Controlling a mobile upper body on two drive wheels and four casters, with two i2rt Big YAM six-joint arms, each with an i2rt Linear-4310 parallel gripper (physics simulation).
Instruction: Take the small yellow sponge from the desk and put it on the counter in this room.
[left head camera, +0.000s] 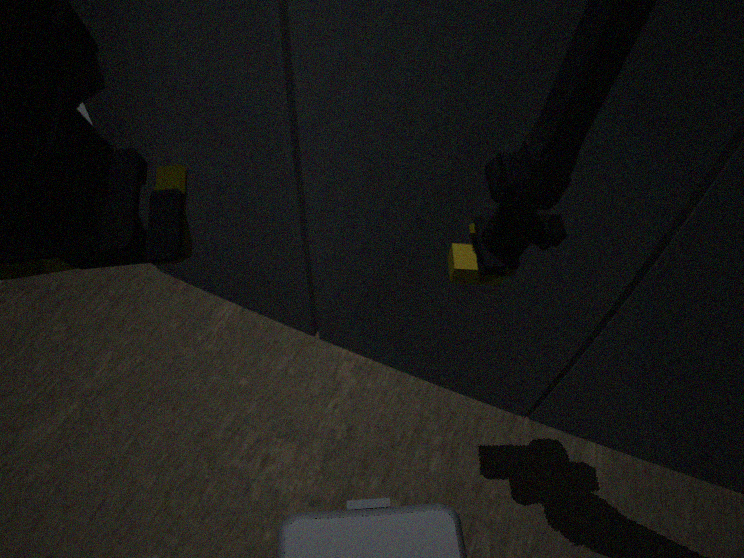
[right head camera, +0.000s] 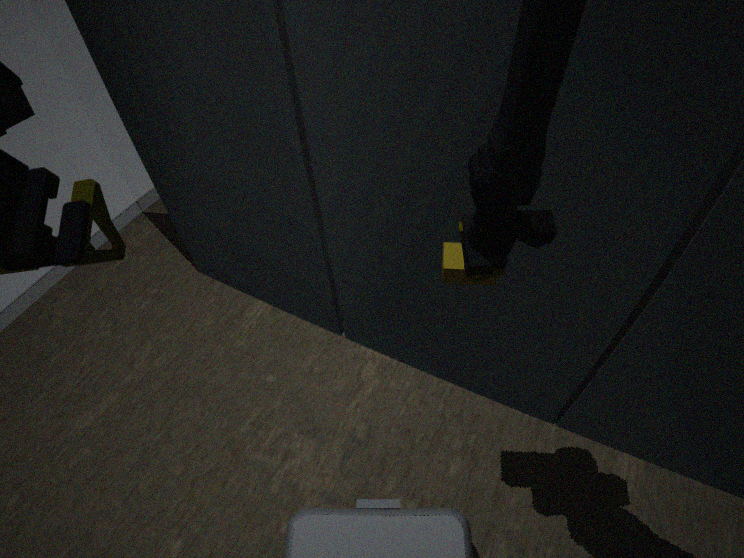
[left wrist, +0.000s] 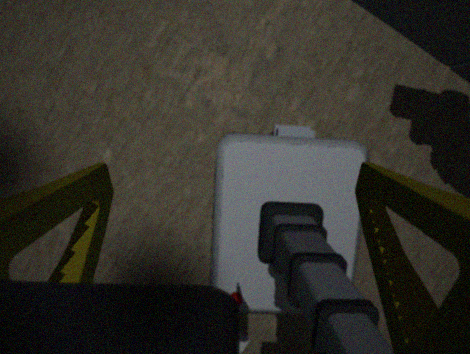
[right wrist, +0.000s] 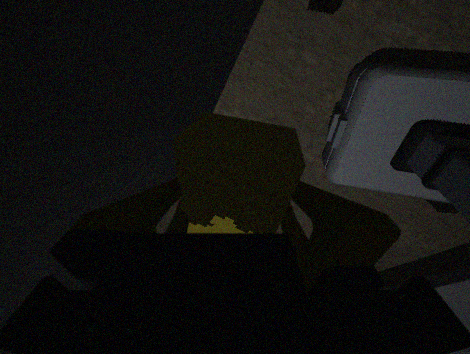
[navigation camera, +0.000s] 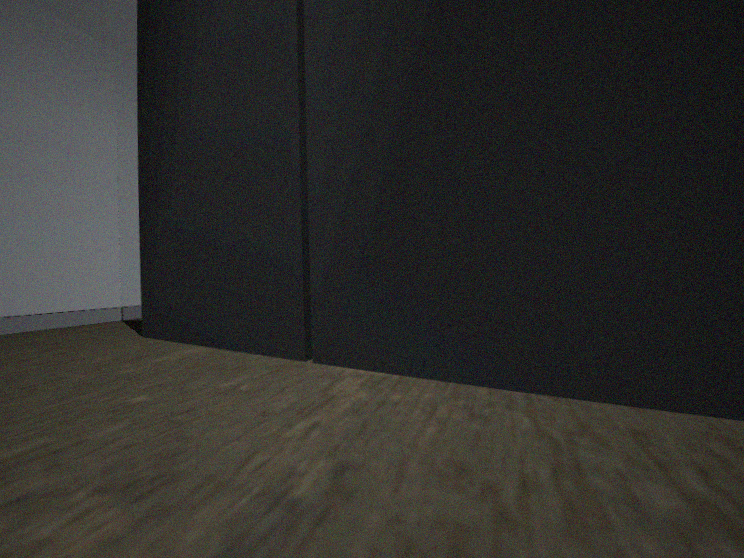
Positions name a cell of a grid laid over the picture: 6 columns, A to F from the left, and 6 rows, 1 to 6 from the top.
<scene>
my left gripper: left head camera B3; right head camera A3; left wrist C3; not seen in the right wrist view (out of frame); not seen in the navigation camera view (out of frame)
</scene>
